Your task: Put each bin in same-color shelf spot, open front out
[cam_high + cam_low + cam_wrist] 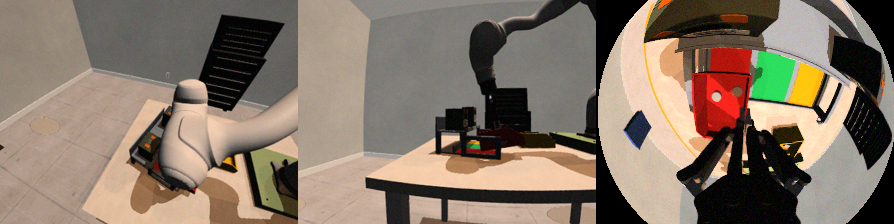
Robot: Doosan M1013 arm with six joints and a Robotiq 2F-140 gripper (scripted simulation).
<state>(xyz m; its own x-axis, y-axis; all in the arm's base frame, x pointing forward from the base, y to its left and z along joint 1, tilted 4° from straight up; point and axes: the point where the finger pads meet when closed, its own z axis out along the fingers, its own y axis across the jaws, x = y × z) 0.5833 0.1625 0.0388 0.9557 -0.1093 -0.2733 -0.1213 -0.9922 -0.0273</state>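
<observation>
Now: hand 50 mm to the right of the red bin, 40 mm above it and 10 mm past it. Also, from my hand: yellow bin: 220 mm behind, 160 mm to the right, 80 mm below; then dark box: 200 mm to the right, 150 mm ahead, 50 mm above.
</observation>
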